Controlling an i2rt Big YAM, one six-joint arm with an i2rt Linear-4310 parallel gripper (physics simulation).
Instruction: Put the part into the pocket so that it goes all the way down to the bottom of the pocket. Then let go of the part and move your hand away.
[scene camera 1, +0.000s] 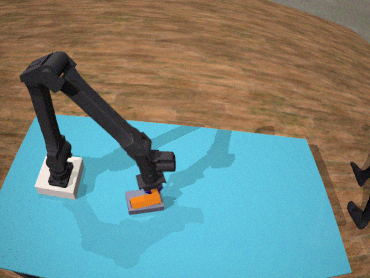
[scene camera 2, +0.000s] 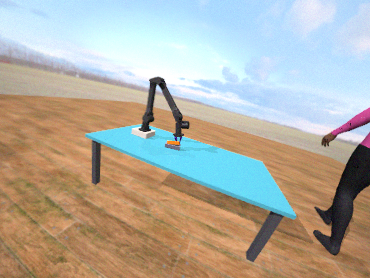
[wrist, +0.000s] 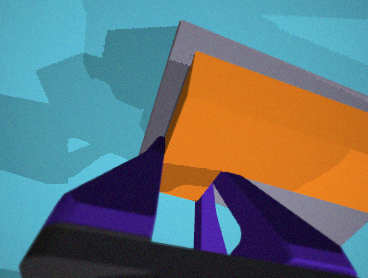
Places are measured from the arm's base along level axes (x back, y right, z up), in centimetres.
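Pixels of known places: gripper, between the fingertips: (scene camera 1: 155, 193) (scene camera 2: 178, 144) (wrist: 182, 151); arm's base, origin of its link: (scene camera 1: 61, 174) (scene camera 2: 144, 130).
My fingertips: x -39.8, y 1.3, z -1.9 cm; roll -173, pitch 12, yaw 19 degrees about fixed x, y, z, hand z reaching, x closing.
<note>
Ahead of a thing's pixels: the offset from my fingertips to its middle. Level surfaces: height alone.
The orange block-shaped part @(dz +1.2, dx +3.8, dy +3.4 cm) (scene camera 1: 143, 201) (scene camera 2: 173, 142) (wrist: 253, 119) lies inside the rim of the grey pocket block @(dz -2.0, dx +3.9, dy +2.9 cm) (scene camera 1: 127, 201) (scene camera 2: 171, 146) (wrist: 226, 47) on the blue table. The end by the fingers looks a little higher than the other end. How deep the part sits cannot be told. My gripper (scene camera 1: 153, 189) (scene camera 2: 178, 138) (wrist: 182, 151) has purple fingers. It stands right over the block's far right end and is shut on that end of the part.
The arm's white base block (scene camera 1: 72, 179) (scene camera 2: 143, 133) stands at the table's left end. The blue table top @(dz -3.8 cm) (scene camera 1: 239, 209) (scene camera 2: 224, 173) stretches away to the right. A walking person (scene camera 2: 346, 185) is on the floor beyond the table's right end; only the feet (scene camera 1: 359, 175) show from above.
</note>
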